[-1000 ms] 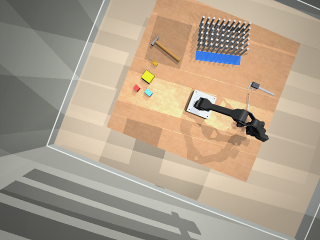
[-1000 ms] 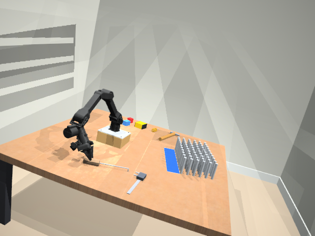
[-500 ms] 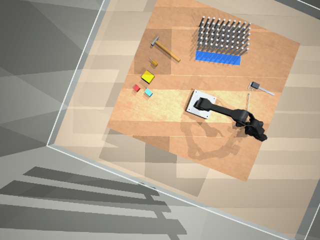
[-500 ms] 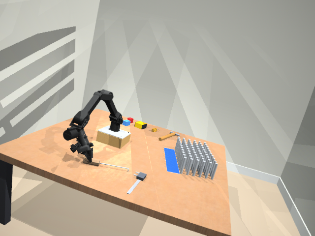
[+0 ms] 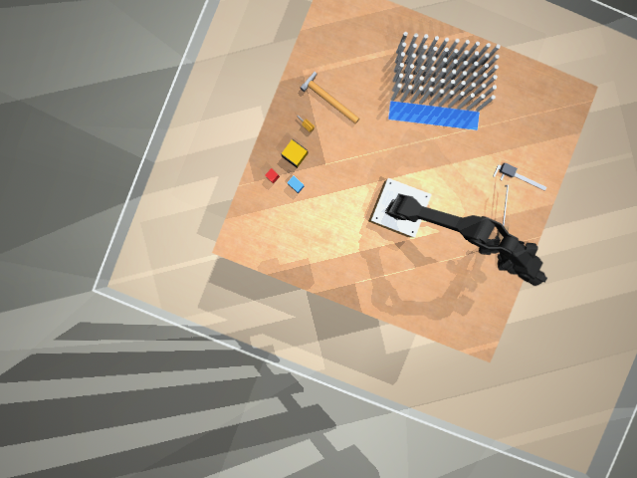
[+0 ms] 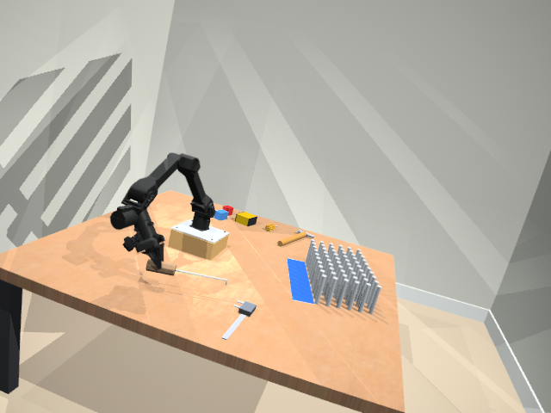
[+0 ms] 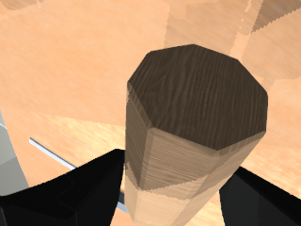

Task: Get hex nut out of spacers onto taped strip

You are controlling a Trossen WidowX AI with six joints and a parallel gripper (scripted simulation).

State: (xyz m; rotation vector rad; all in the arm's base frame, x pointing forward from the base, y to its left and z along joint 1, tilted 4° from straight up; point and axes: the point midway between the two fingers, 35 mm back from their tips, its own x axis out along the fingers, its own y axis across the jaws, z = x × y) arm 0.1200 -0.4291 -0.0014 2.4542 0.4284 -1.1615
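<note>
Now: gripper tip 490 mm to the right of the blue taped strip, 310 mm short of it and 70 mm above it. Round my gripper tip: blue cube: 830 mm to the left, 270 mm behind, 50 mm below; grey hex nut: 530 mm to the left, 480 mm ahead, 70 mm below; yellow screwdriver: 930 mm to the left, 60 mm below, 20 mm behind.
</note>
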